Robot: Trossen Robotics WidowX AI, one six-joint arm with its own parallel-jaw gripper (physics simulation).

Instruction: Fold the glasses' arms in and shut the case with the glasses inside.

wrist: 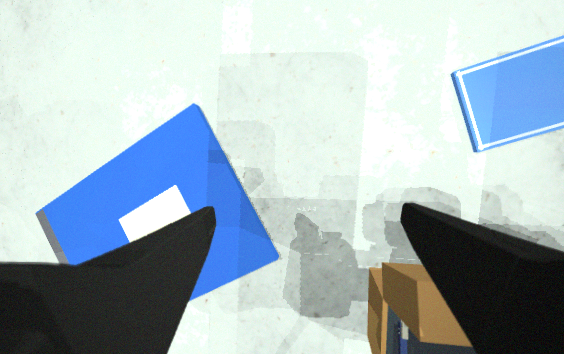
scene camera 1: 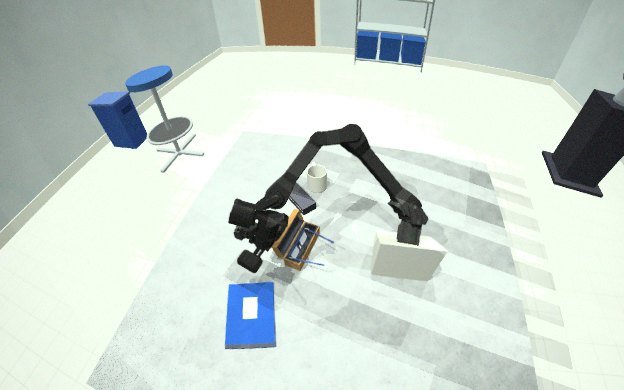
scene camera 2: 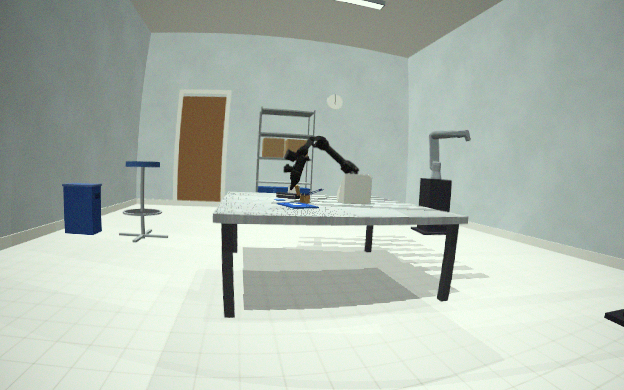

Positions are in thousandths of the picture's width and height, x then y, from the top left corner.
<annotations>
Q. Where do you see an orange glasses case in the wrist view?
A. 703,823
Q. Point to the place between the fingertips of my gripper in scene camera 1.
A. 414,660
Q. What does the blue card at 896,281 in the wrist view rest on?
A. The table.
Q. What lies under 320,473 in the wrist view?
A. A blue book with white label.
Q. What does the blue book with white label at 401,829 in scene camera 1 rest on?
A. The table.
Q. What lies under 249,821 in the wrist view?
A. My gripper.
</annotations>
